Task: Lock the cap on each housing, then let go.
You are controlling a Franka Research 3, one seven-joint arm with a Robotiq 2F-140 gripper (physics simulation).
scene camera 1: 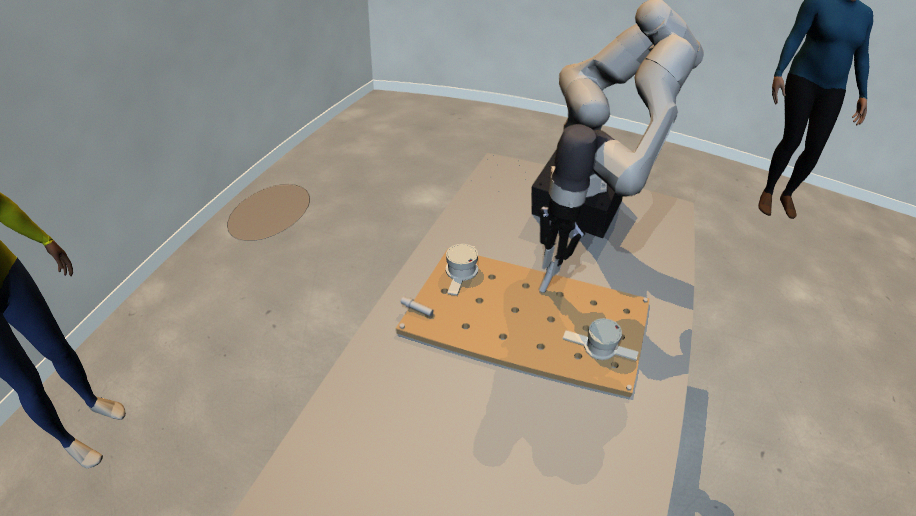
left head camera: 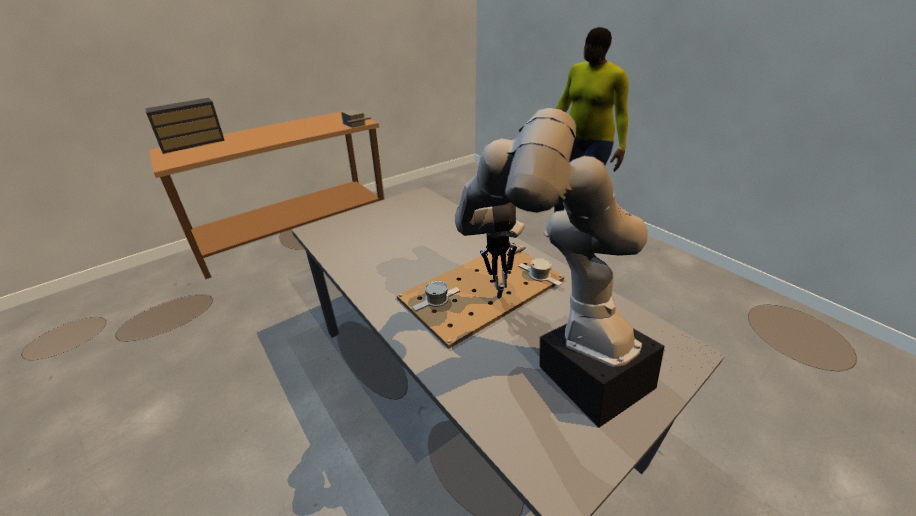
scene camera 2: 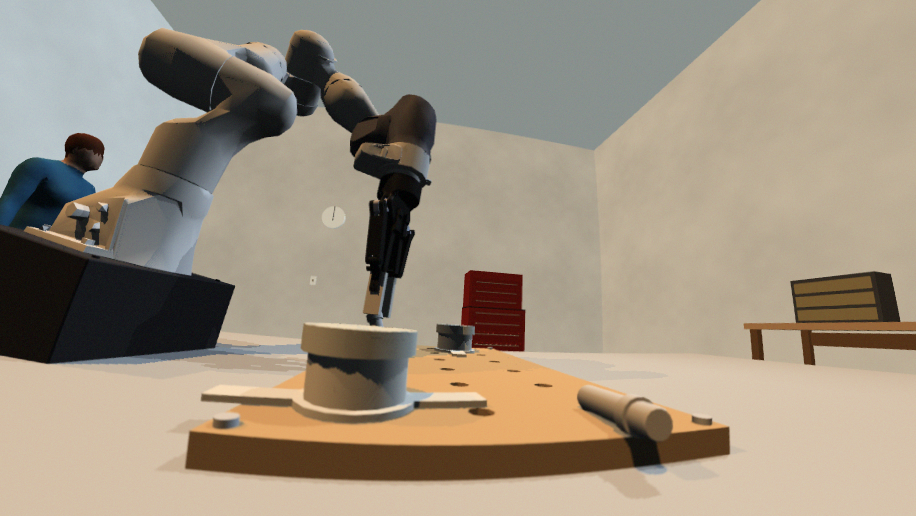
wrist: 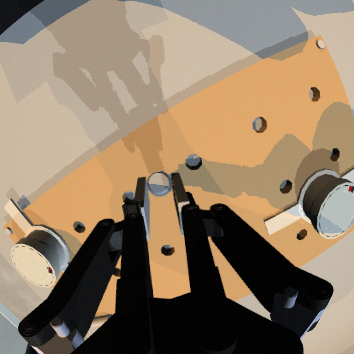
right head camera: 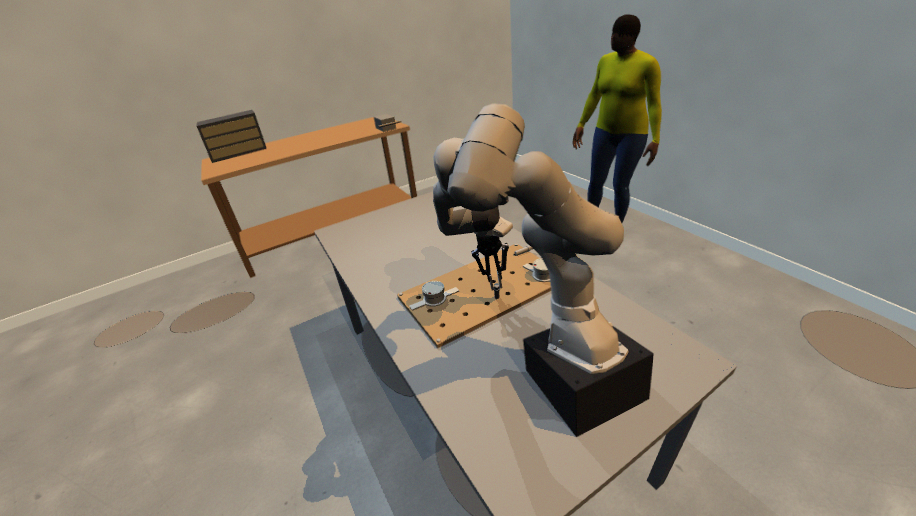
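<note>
Two round grey housings (scene camera 1: 603, 346) (scene camera 1: 460, 269) stand at opposite ends of a wooden pegboard. Each carries a flat round cap (scene camera 1: 605, 331) (scene camera 1: 462, 252) with a small red mark. Whether the caps are locked cannot be told. My gripper (left head camera: 500, 278) (wrist: 159, 187) is between the housings, over the board's robot-side half, shut on a grey collared pin (scene camera 1: 548, 278). The pin hangs below the fingertips, near upright, apparently just above the board; the wrist view shows its round end. A second grey pin (scene camera 1: 417, 307) (scene camera 2: 624, 413) lies on its side at the board's corner.
The pegboard (scene camera 1: 435, 328) (wrist: 225, 110) has rows of holes and corner studs. Flat arms (scene camera 2: 249, 396) (scene camera 2: 450, 400) stick out from the housing bases. The robot's black base block (left head camera: 601, 378) stands on the same table. A wooden bench (left head camera: 275, 142) and a person (right head camera: 624, 83) are farther off.
</note>
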